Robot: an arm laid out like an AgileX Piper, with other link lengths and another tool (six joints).
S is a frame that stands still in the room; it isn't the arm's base.
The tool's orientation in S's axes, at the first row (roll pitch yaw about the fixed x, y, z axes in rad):
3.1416, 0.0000, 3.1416
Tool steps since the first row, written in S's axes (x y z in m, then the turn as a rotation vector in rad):
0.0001, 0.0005, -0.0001, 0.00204, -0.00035, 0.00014
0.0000, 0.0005, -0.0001, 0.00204, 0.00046, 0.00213
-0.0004, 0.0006, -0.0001, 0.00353, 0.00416, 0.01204
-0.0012, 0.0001, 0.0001, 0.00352, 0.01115, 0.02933
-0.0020, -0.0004, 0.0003, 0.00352, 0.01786, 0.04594
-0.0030, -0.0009, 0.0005, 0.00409, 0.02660, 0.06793
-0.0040, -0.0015, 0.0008, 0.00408, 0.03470, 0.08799
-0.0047, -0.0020, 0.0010, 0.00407, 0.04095, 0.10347
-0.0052, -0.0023, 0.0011, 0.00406, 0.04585, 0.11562
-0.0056, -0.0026, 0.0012, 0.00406, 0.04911, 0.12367
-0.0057, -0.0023, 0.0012, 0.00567, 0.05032, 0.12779
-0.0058, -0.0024, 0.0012, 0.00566, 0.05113, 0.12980
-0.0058, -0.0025, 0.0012, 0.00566, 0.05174, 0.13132
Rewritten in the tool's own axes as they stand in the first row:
-0.0001, 0.0005, 0.0001, -0.00204, -0.00035, -0.00014
0.0000, 0.0005, 0.0001, -0.00204, 0.00046, -0.00213
0.0004, 0.0006, 0.0001, -0.00353, 0.00416, -0.01204
0.0012, 0.0001, -0.0001, -0.00352, 0.01115, -0.02933
0.0020, -0.0004, -0.0003, -0.00352, 0.01786, -0.04594
0.0030, -0.0009, -0.0005, -0.00409, 0.02660, -0.06793
0.0040, -0.0015, -0.0008, -0.00408, 0.03470, -0.08799
0.0047, -0.0020, -0.0010, -0.00407, 0.04095, -0.10347
0.0052, -0.0023, -0.0011, -0.00406, 0.04585, -0.11562
0.0056, -0.0026, -0.0012, -0.00406, 0.04911, -0.12367
0.0057, -0.0023, -0.0012, -0.00567, 0.05032, -0.12779
0.0058, -0.0024, -0.0012, -0.00566, 0.05113, -0.12980
0.0058, -0.0025, -0.0012, -0.00566, 0.05174, -0.13132

